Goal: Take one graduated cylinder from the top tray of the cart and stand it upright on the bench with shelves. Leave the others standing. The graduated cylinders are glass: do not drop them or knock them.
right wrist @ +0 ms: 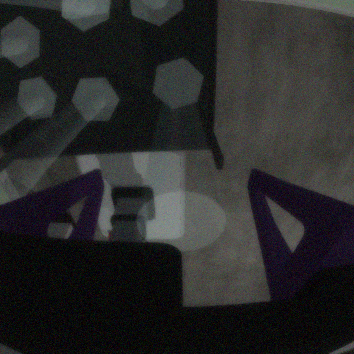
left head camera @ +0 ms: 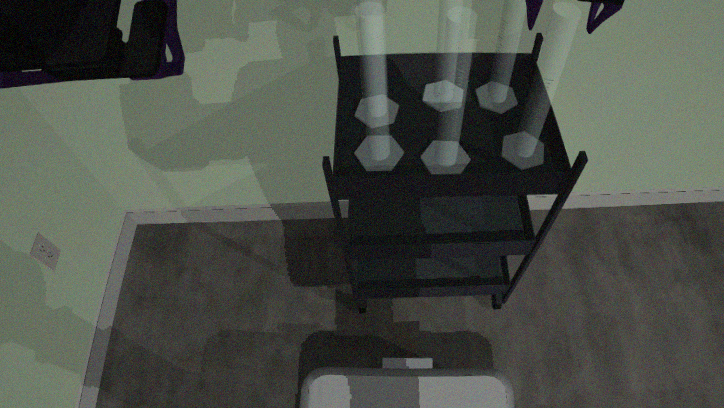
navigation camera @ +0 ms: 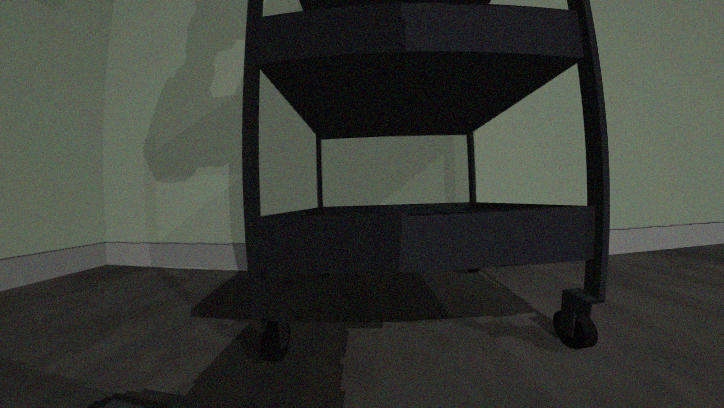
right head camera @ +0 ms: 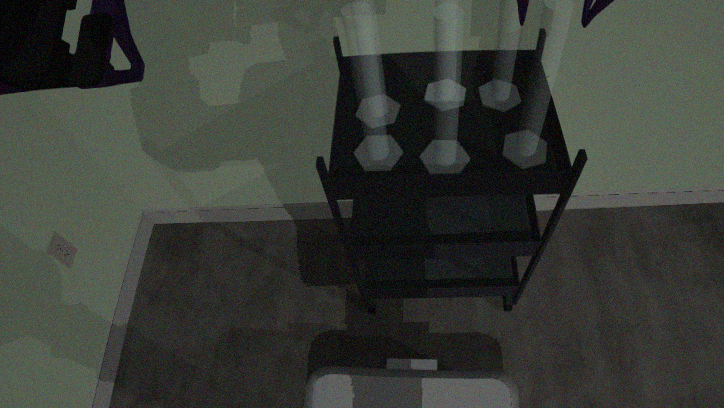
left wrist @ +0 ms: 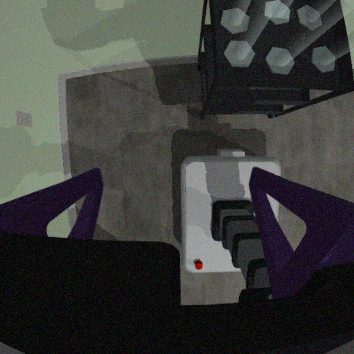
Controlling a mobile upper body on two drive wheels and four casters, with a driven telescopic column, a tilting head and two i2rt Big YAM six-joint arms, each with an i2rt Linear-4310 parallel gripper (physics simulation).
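Frame: origin at the left arm's base, x back, y right, z up, level; centimetres.
Seen in the pictures: left gripper, fingertip midpoint: [left head camera: 126, 69] [right head camera: 93, 76] [left wrist: 175, 175]; right gripper, fingertip midpoint: [right wrist: 175, 176] [left head camera: 559, 29] [right head camera: 552, 24].
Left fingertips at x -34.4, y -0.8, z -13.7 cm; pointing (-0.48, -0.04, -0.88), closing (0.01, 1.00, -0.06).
Pixels of each thing's top centre, then the offset from my left fingertips to it. "spot": a spot on its surface instead.
- top tray at a spot on its surface: [right head camera: 481, 183] [left head camera: 484, 183] spot: dx -21.1, dy +36.2, dz -46.8 cm
- front right cylinder at its top centre: [right wrist: 180, 225] [right head camera: 558, 3] [left head camera: 567, 9] dx -31.9, dy +46.1, dz -17.1 cm
Six clear graduated cylinders stand upright on hexagonal bases on the top tray [left head camera: 481, 183] [right head camera: 481, 183] of the black cart. The front right cylinder [left head camera: 524, 152] [right head camera: 525, 150] [right wrist: 178, 84] leans outward in the picture through perspective. My right gripper [left head camera: 560, 24] [right head camera: 553, 22] [right wrist: 175, 176] is open and empty. In the right wrist view this cylinder's round top shows between its fingers, with a gap to each; the height between them is hard to tell. My left gripper [left wrist: 175, 175] is open and empty, left of the cart. The bench with shelves does not show.
The cart [navigation camera: 496, 238] stands before a green wall [left head camera: 658, 101] [navigation camera: 668, 126]. A side wall with an outlet [left head camera: 45, 250] [right head camera: 61, 249] is at the left. My white base [left head camera: 461, 390] [left wrist: 200, 215] is close in front of the cart. The other cylinders stand close together.
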